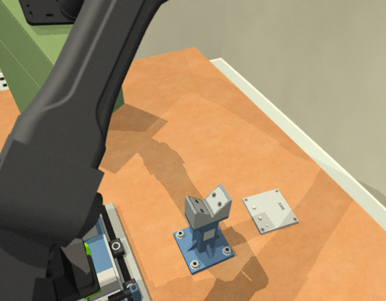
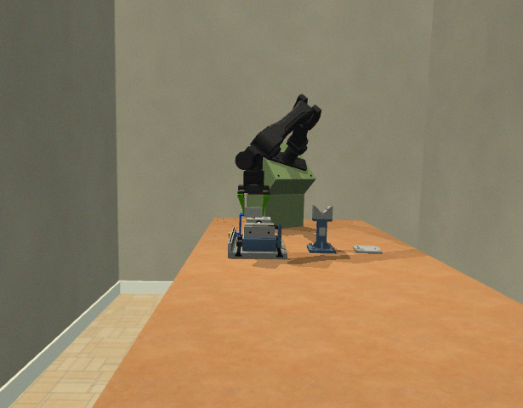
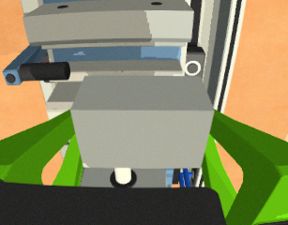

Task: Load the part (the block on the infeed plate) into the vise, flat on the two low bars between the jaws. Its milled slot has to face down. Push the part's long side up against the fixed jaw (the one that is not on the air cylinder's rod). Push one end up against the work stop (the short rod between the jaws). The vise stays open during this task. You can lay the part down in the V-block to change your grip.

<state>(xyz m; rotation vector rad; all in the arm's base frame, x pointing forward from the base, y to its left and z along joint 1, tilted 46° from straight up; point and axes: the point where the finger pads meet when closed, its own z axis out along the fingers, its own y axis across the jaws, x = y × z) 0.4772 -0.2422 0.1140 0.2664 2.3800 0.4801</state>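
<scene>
My hand is right at the grey part. Round my hand: fixed jaw 60 mm below, 40 mm ahead, 20 mm to the left; moving jaw 60 mm below, 30 mm behind, 20 mm to the left; work stop 70 mm to the left, 50 mm below, 10 mm ahead.
</scene>
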